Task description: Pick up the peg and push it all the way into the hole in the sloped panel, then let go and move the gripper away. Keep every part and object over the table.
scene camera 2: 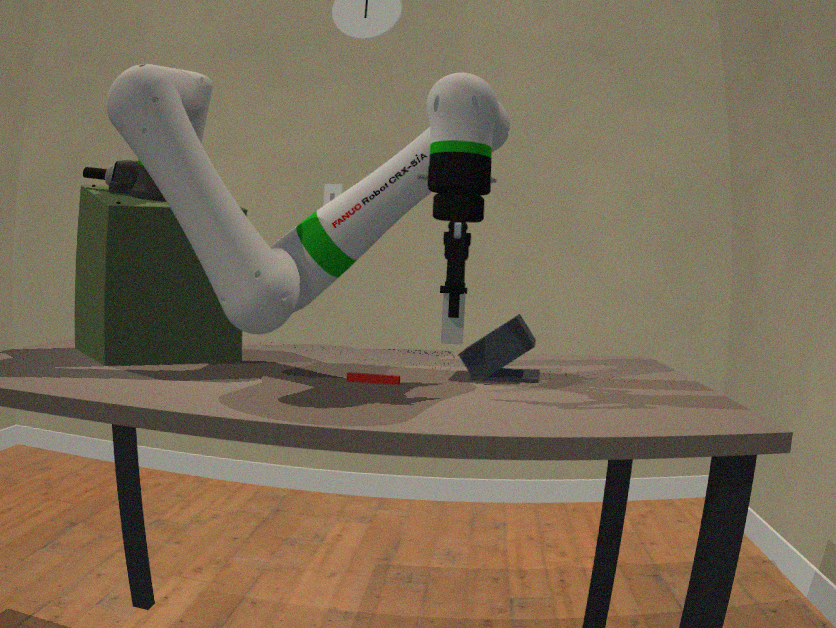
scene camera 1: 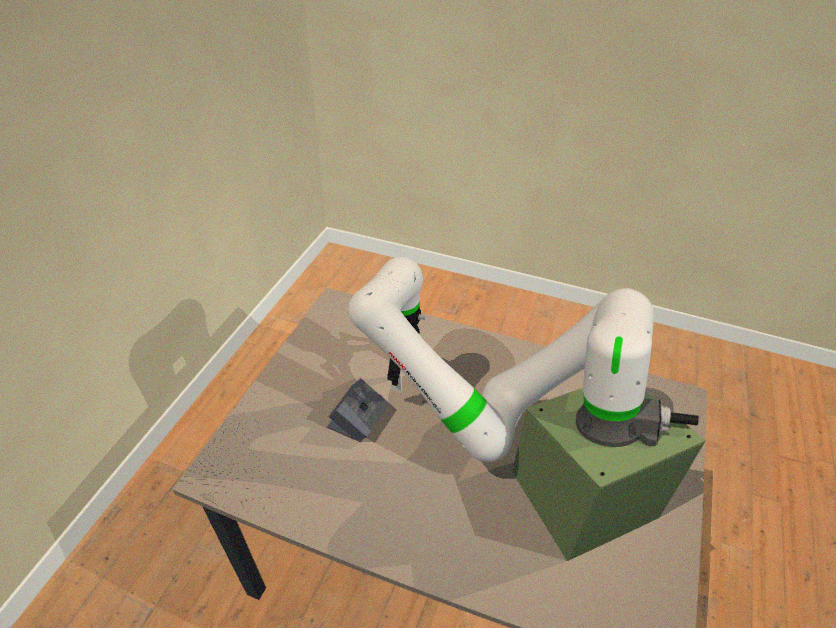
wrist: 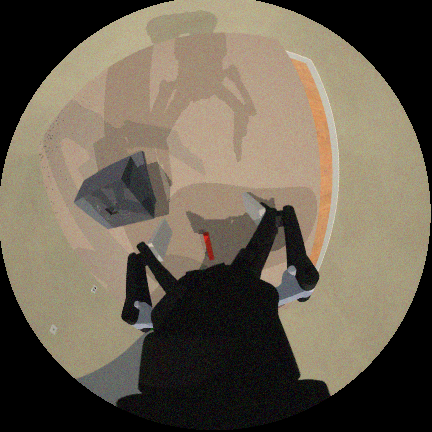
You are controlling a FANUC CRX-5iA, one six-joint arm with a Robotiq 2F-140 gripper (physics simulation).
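Places are measured from the arm's base along level axes (x ahead, y left, z up), in metres.
Where they show: gripper, fingertip midpoint: [scene camera 2: 451, 340] [wrist: 204, 213]; arm's base, origin of the base link: [scene camera 2: 161, 195] [scene camera 1: 609, 424].
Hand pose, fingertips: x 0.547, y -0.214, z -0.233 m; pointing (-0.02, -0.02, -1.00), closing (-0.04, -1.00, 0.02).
Each offset is from my fingertips to the top centre of the thing. "pt": to the spot under its first point. Level surfaces: height alone.
A red peg @(dx -0.114, dy +0.031, dz -0.058 m) [scene camera 2: 373, 378] [wrist: 208, 246] lies flat on the table. In scene camera 1 the peg does not show; the arm covers that area. The dark grey sloped panel @(dx +0.091, dy +0.151, dz +0.032 m) [scene camera 1: 361, 411] [scene camera 2: 498, 346] [wrist: 120, 192] stands tilted on its base, with a small dark square hole in its face @(pt dx +0.075, dy +0.146, dz -0.009 m) [scene camera 1: 363, 406] [wrist: 111, 211]. My gripper [scene camera 2: 452, 331] [wrist: 204, 213] is open and empty, pointing down above the table. In scene camera 2 its tips are higher than the peg and to the right of it, close to the panel's left side. In the wrist view the peg shows between the two spread fingers.
The green pedestal [scene camera 1: 608, 506] [scene camera 2: 168, 290] carries the arm's base at one end of the table @(dz -0.070 m) [scene camera 1: 405, 540] [scene camera 2: 608, 412]. The arm's white forearm [scene camera 1: 425, 365] [scene camera 2: 378, 196] passes above the table between the pedestal and the gripper. Table edges show in both scene views.
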